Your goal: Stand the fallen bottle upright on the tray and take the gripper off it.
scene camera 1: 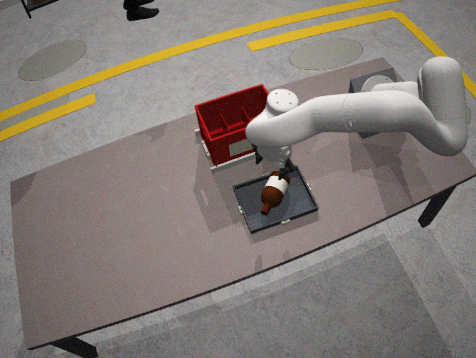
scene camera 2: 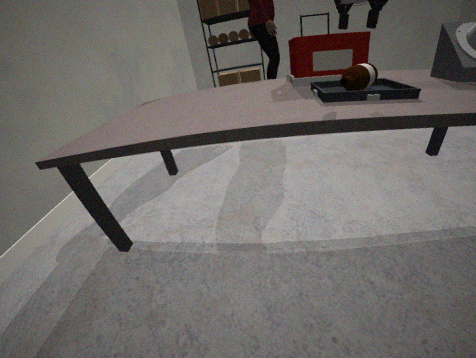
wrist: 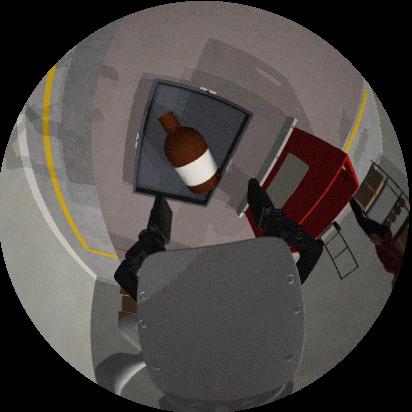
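A brown bottle with a white label (scene camera 1: 272,192) (scene camera 2: 356,78) (wrist: 192,160) lies on its side in the dark tray (scene camera 1: 301,199) (scene camera 2: 400,94) (wrist: 220,117). Its neck points toward the table's front edge in scene camera 1, and its base is near the tray's back rim. My gripper (scene camera 1: 270,167) (scene camera 2: 357,26) (wrist: 206,195) is open and empty, with the fingers wide apart. It hangs above the bottle's base end and clear of it in scene camera 2. In scene camera 1 one finger overlaps the view of the base end.
A red bin (scene camera 1: 218,150) (scene camera 2: 300,56) (wrist: 320,160) stands just behind the tray, close to my gripper. The grey robot mount (scene camera 2: 447,57) is at the right of the table (scene camera 1: 125,225) (scene camera 2: 200,112). A person (scene camera 2: 261,17) stands in the background.
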